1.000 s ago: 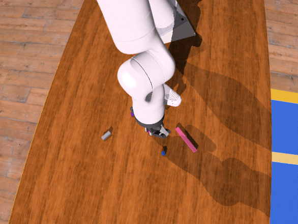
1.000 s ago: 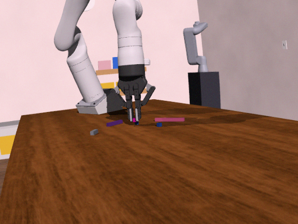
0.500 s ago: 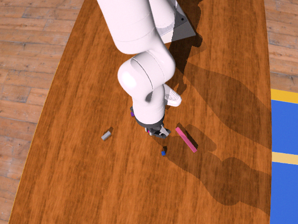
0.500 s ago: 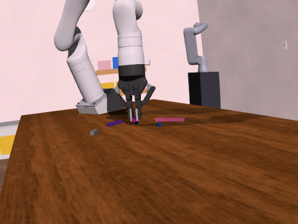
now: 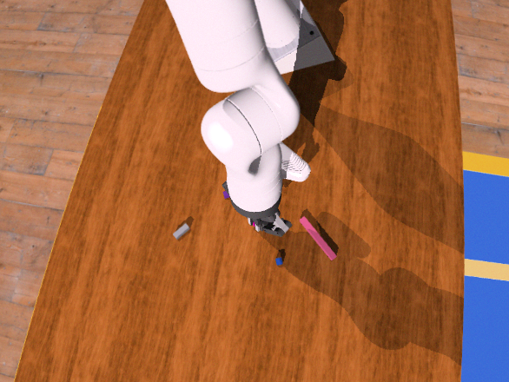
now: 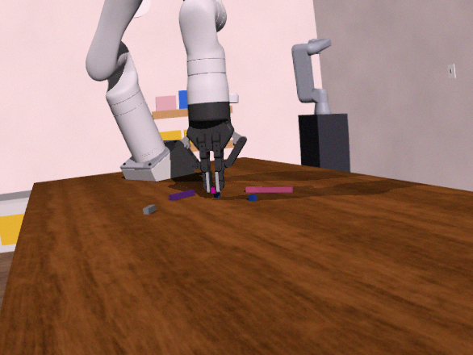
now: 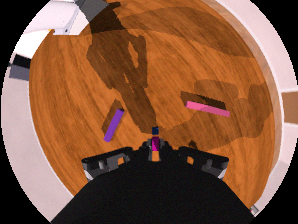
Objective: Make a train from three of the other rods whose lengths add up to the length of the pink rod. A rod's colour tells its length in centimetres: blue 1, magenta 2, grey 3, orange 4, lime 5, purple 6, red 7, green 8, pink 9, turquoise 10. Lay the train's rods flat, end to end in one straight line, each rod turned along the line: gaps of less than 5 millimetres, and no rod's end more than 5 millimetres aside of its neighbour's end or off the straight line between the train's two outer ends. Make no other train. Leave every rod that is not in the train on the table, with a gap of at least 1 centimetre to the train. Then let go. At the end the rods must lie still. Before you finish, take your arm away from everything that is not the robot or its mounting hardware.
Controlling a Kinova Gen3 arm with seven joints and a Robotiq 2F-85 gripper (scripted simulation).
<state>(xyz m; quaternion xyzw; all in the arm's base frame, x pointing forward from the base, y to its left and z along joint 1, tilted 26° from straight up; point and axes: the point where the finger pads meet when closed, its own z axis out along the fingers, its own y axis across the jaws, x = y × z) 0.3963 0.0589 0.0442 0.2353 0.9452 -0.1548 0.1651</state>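
Right now my hand is 6 cm past the purple rod, 5 cm to the left of it and 3 cm above it. From my hand the other things lie so: small blue rod: 6 cm ahead, 5 cm to the left, 3 cm below; magenta rod: 1 cm below; pink rod: 11 cm to the left, 3 cm below.
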